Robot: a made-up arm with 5 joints.
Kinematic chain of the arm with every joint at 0, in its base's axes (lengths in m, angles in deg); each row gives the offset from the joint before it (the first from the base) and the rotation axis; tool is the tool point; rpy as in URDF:
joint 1: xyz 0.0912 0 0.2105 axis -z
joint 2: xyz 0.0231 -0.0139 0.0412 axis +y
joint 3: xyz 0.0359 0 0.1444 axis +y
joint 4: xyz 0.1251 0 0.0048 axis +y
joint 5: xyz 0.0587 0.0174 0 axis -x
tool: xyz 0 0 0 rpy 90 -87.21 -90
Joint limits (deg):
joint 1: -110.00..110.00
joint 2: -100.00..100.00
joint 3: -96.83..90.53
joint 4: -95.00..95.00
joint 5: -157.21..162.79
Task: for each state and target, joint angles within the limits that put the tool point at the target. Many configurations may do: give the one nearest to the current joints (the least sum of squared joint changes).
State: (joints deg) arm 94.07 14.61 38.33 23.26 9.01
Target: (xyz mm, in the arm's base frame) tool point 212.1 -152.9 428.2
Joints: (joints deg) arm 52.69 -17.27 5.89 12.78 9.01
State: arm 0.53 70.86 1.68 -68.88 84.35
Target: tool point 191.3 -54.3 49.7
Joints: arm 30.24 94.66 33.86 -62.54 84.35
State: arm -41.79 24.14 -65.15 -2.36 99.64
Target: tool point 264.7 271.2 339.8
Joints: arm -56.77 37.15 -36.95 9.29 99.64
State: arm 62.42 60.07 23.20 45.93 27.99
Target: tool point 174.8 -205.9 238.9
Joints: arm 68.80 24.27 12.54 49.29 27.99
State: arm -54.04 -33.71 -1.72 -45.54 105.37
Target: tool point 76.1 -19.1 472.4
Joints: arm -59.94 -74.37 31.37 -52.87 105.37
